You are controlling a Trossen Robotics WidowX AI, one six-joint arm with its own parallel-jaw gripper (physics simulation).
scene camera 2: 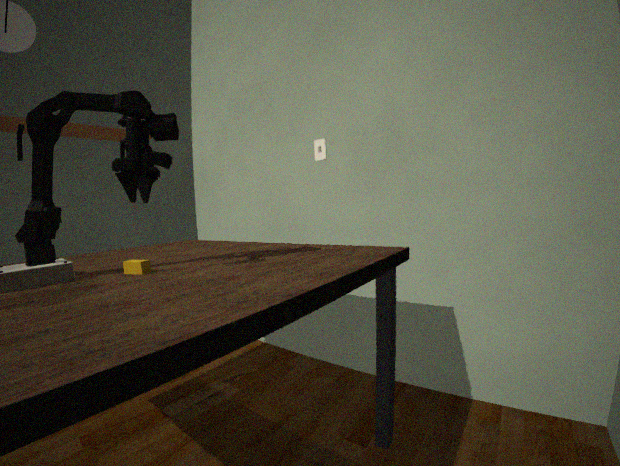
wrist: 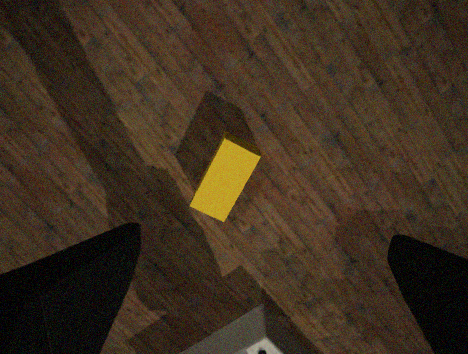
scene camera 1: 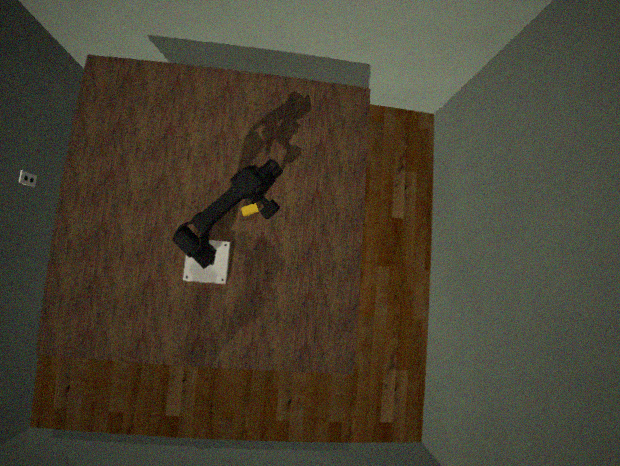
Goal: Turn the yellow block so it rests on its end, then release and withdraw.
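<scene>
The yellow block (scene camera 1: 249,209) (scene camera 2: 136,267) (wrist: 225,180) lies on a long side on the brown table (scene camera 1: 125,150) (scene camera 2: 210,295), close to the arm's base. In the wrist view its long top face slants from lower left to upper right, and it shows ahead of the fingertips, between their lines and left of the middle. My gripper (scene camera 2: 139,201) (wrist: 266,241) is open and empty. It points down and hangs high above the table. In scene camera 1 the arm hides the gripper's fingertips.
The arm's white base plate (scene camera 1: 220,268) (scene camera 2: 50,274) (wrist: 265,346) sits on the table near the block. The arm (scene camera 1: 218,210) (scene camera 2: 95,101) reaches out above the table. A wall (scene camera 1: 526,225) (scene camera 2: 426,175) stands beyond the table. The arm's shadow falls across the table top.
</scene>
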